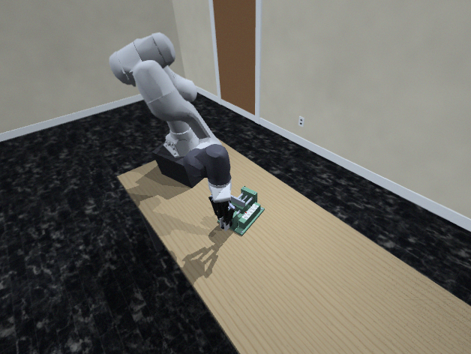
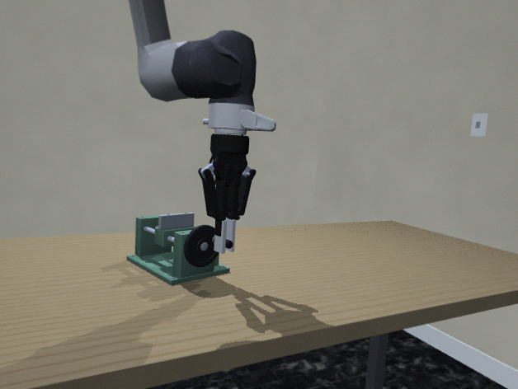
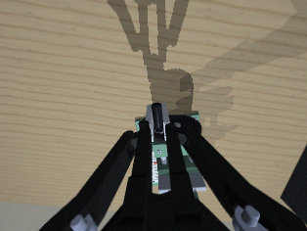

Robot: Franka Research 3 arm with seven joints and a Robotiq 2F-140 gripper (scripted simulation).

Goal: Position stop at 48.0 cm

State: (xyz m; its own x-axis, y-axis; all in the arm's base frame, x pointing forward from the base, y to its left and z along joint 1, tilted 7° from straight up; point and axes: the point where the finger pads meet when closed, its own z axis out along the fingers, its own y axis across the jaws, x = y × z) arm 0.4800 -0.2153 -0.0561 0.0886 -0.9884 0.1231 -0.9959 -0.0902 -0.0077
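The stop block is 30 mm behind my hand, 130 mm to the left of it and 10 mm below it. From my hand the other things lie so: black handwheel 10 mm behind, 20 mm to the left, 20 mm below.
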